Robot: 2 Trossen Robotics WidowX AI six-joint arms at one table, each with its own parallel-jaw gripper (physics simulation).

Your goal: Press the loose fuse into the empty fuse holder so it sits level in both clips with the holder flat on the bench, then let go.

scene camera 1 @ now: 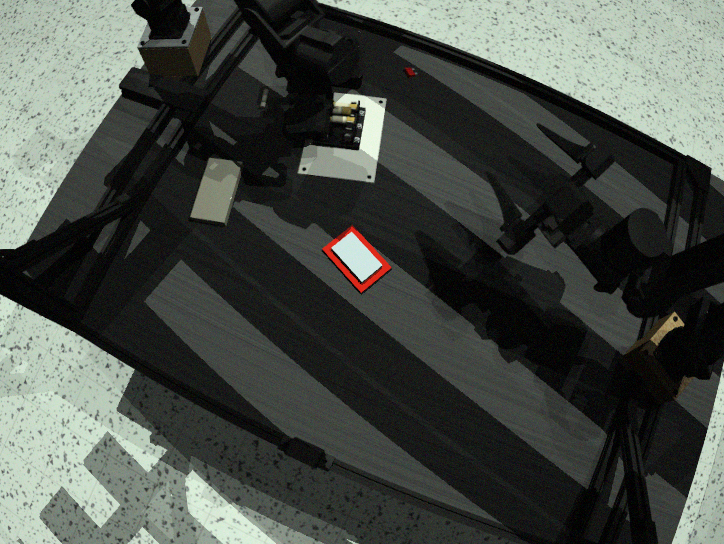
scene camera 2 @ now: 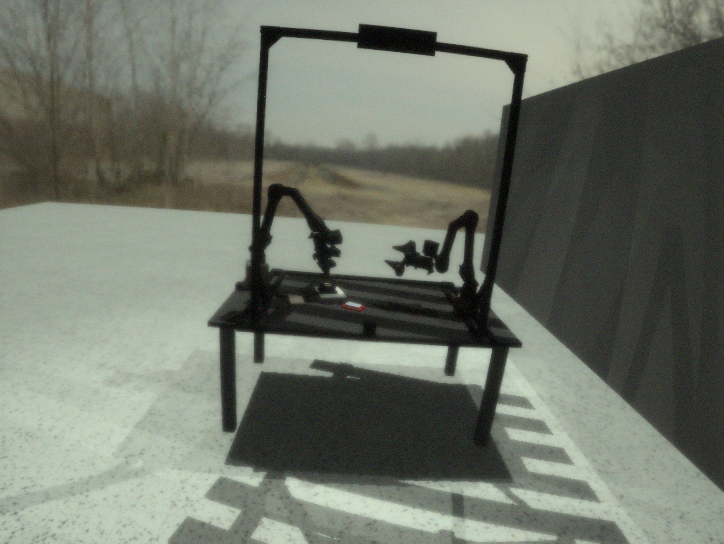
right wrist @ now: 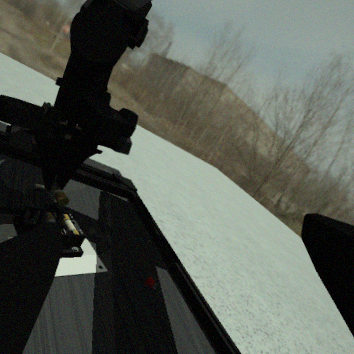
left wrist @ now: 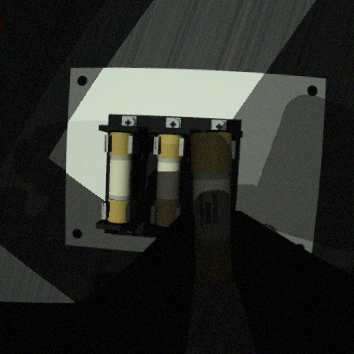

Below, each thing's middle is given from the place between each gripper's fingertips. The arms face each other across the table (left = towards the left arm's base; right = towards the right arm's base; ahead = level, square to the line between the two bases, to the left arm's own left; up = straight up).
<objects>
The beige block (scene camera 1: pixel 214 200) lies 19 cm behind my left hand, 9 cm to the left of it and 7 cm below it. Also, from my left hand: red-framed card (scene camera 1: pixel 362 265): 16 cm to the right, 15 cm behind, 7 cm below.
My right gripper is now 17 cm past the red-framed card, 12 cm to the right of it and 21 cm above it. Also, from my right hand: beige block: 21 cm behind, 37 cm to the left, 21 cm below.
</objects>
